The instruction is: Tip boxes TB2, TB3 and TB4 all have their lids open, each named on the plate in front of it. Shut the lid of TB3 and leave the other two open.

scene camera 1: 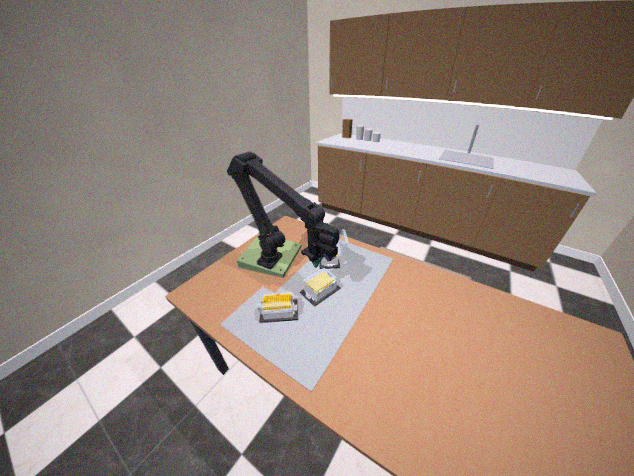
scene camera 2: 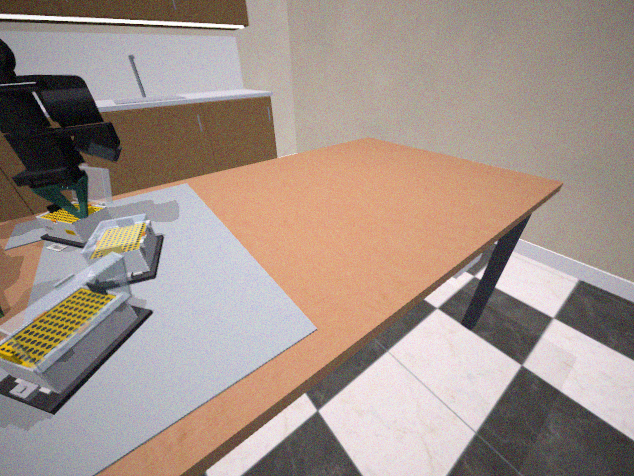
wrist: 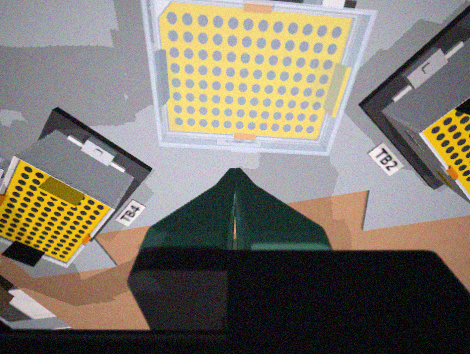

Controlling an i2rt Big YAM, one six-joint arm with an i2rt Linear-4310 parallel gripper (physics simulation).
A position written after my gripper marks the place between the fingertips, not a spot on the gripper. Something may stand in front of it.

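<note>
Clear lid (scene camera 2: 99, 184). Another clear lid (scene camera 2: 120, 235). Grey mat (scene camera 2: 218, 316). The mat (wrist: 94, 67) also visible. My gripper (scene camera 2: 83, 217) in sight. Same gripper (wrist: 235, 177) visible too.
</note>
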